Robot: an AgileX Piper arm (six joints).
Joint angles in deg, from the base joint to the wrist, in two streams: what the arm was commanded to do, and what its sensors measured. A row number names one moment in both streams.
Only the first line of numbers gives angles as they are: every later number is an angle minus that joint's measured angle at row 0.
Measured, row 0:
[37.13 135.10 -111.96 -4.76 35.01 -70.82]
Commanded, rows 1 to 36:
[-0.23 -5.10 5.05 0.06 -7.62 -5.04]
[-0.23 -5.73 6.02 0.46 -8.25 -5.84]
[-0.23 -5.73 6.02 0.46 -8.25 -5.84]
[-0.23 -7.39 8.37 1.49 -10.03 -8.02]
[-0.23 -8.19 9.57 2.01 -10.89 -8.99]
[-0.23 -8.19 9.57 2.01 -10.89 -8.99]
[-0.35 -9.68 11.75 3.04 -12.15 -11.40]
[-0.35 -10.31 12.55 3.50 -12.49 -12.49]
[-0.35 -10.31 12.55 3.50 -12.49 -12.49]
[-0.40 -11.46 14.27 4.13 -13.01 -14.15]
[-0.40 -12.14 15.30 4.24 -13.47 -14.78]
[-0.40 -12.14 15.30 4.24 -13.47 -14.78]
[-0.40 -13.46 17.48 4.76 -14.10 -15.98]
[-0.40 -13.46 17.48 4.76 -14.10 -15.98]
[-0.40 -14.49 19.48 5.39 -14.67 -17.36]
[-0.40 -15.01 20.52 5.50 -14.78 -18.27]
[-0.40 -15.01 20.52 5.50 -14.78 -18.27]
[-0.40 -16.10 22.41 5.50 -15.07 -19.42]
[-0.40 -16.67 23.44 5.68 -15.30 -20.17]
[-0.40 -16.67 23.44 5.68 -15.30 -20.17]
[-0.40 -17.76 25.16 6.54 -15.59 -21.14]
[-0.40 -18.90 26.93 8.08 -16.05 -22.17]
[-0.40 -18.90 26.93 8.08 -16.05 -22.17]
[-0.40 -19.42 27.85 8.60 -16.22 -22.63]
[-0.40 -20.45 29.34 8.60 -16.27 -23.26]
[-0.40 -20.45 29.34 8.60 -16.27 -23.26]
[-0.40 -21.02 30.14 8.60 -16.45 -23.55]
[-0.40 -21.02 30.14 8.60 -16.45 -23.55]
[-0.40 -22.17 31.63 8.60 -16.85 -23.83]
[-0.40 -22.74 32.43 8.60 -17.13 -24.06]
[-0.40 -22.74 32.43 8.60 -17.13 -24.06]
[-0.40 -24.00 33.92 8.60 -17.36 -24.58]
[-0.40 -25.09 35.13 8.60 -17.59 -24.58]
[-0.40 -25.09 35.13 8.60 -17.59 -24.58]
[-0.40 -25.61 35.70 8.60 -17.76 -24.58]
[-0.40 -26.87 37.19 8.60 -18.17 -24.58]
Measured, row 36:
[-0.17 -23.95 36.10 8.31 -13.52 -23.72]
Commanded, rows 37 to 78:
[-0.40 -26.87 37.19 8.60 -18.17 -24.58]
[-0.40 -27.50 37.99 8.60 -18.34 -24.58]
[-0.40 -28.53 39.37 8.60 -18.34 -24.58]
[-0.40 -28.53 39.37 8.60 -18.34 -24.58]
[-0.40 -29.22 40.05 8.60 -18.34 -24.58]
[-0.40 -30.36 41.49 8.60 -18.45 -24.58]
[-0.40 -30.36 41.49 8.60 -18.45 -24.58]
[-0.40 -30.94 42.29 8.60 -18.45 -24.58]
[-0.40 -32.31 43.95 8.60 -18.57 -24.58]
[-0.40 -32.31 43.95 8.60 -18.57 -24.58]
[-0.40 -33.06 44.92 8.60 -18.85 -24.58]
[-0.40 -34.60 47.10 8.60 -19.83 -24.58]
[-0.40 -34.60 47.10 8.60 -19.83 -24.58]
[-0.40 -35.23 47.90 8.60 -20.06 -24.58]
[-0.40 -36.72 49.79 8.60 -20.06 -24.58]
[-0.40 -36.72 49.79 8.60 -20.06 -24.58]
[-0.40 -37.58 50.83 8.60 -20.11 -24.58]
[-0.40 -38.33 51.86 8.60 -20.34 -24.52]
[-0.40 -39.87 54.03 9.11 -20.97 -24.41]
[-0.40 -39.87 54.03 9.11 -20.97 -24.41]
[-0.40 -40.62 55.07 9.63 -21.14 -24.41]
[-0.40 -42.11 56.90 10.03 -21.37 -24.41]
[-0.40 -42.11 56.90 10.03 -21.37 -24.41]
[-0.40 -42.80 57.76 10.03 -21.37 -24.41]
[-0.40 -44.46 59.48 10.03 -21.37 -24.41]
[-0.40 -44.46 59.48 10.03 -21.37 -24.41]
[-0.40 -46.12 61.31 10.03 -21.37 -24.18]
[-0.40 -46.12 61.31 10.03 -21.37 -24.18]
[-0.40 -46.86 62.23 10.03 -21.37 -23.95]
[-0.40 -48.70 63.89 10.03 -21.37 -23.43]
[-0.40 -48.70 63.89 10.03 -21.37 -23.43]
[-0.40 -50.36 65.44 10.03 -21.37 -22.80]
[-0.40 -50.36 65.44 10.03 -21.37 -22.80]
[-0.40 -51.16 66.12 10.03 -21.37 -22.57]
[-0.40 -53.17 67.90 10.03 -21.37 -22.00]
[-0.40 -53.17 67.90 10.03 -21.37 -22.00]
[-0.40 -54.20 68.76 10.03 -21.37 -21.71]
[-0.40 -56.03 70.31 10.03 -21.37 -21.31]
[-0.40 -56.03 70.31 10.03 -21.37 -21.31]
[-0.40 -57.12 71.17 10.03 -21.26 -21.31]
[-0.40 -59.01 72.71 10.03 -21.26 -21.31]
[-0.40 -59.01 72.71 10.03 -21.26 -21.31]
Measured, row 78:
[-0.23 -55.86 71.51 9.74 -17.42 -21.83]
